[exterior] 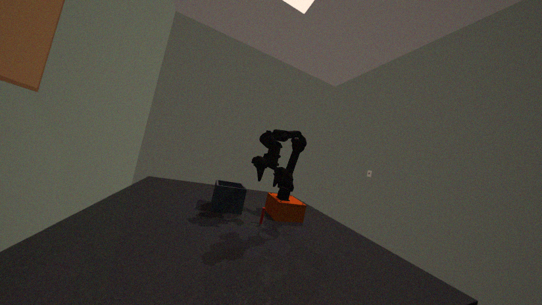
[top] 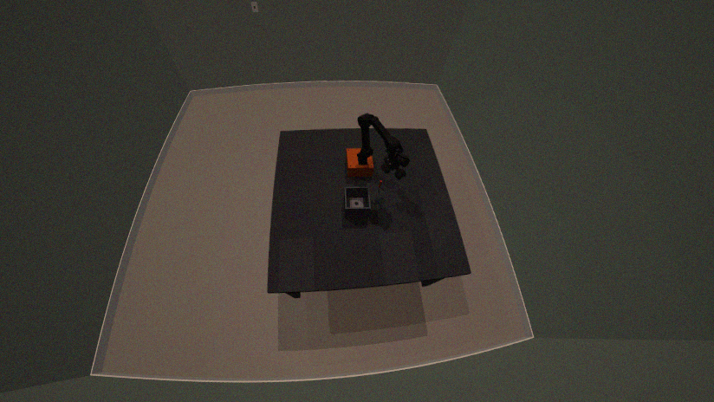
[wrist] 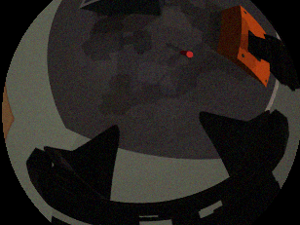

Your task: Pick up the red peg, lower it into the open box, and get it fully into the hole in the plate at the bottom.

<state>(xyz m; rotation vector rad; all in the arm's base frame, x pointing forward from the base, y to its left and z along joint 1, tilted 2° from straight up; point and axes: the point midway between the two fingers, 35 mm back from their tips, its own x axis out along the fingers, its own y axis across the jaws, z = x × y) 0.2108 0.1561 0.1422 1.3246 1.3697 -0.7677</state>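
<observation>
Right now my gripper tip is 17 cm above the red peg, 7 cm to the left of it and 5 cm past it. Also, from my gripper tip: pale plate: 26 cm to the right, 16 cm below, 9 cm ahead.
</observation>
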